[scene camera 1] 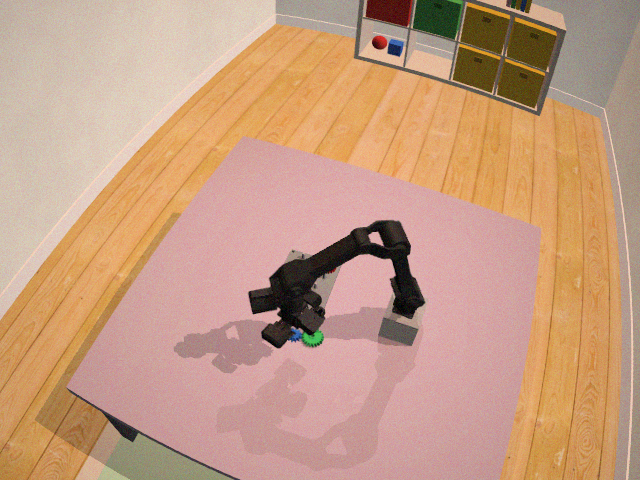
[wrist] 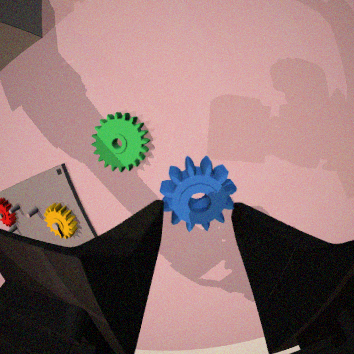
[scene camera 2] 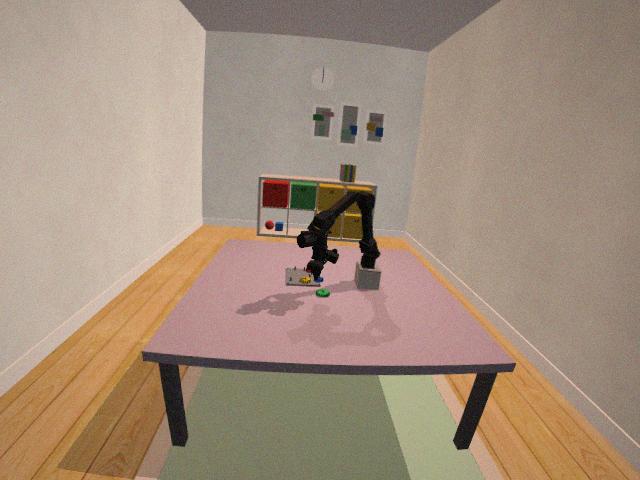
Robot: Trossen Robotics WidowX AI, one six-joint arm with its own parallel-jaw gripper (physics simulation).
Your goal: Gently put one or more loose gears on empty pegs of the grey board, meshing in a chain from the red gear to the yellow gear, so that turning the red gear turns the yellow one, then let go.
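Pixels of known places: gripper, fingertip midpoint: (scene camera 1: 292, 333) (wrist: 198, 208) (scene camera 2: 317, 278); arm's base, link origin: (scene camera 1: 405, 306) (scene camera 2: 367, 265).
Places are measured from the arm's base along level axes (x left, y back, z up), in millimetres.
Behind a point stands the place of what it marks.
My gripper (scene camera 1: 294, 331) {x 219, y -257, z 8 mm} (scene camera 2: 316, 275) {x 219, y -257, z 8 mm} (wrist: 198, 208) {x 219, y -257, z 8 mm} is shut on the blue gear (scene camera 1: 295, 335) {x 224, y -245, z 12 mm} (scene camera 2: 319, 279) {x 239, y -248, z 10 mm} (wrist: 179, 194) {x 211, y -246, z 10 mm}, held at its toothed rim between the fingertips, above the table. The green gear (scene camera 1: 312, 338) {x 156, y -220, z -89 mm} (scene camera 2: 322, 293) {x 167, y -226, z -90 mm} (wrist: 131, 146) {x 162, y -230, z -91 mm} lies flat on the table. The grey board (scene camera 1: 327, 290) {x -30, y -249, z -97 mm} (scene camera 2: 296, 280) {x 25, y -354, z -98 mm} (wrist: 37, 189) {x -2, y -258, z -98 mm} lies partly under the arm in scene camera 1. The yellow gear (scene camera 2: 306, 280) {x 46, y -304, z -84 mm} (wrist: 61, 218) {x 39, y -300, z -83 mm} and the red gear (scene camera 1: 331, 269) (scene camera 2: 309, 270) {x -92, y -292, z -85 mm} (wrist: 6, 214) {x -98, y -285, z -82 mm} sit on the board, with bare pegs between them in the wrist view. The arm hides part of the board in scene camera 1.
The arm's grey base block (scene camera 1: 399, 329) {x 57, y 8, z -38 mm} (scene camera 2: 367, 277) {x 57, y -5, z -41 mm} stands on the pink table (scene camera 1: 454, 372) {x 96, y 219, z -106 mm} (scene camera 2: 248, 335) {x 527, y -497, z -106 mm}, to the right of the board in both scene views. A shelf unit (scene camera 1: 357, 38) (scene camera 2: 258, 206) stands on the floor beyond the table.
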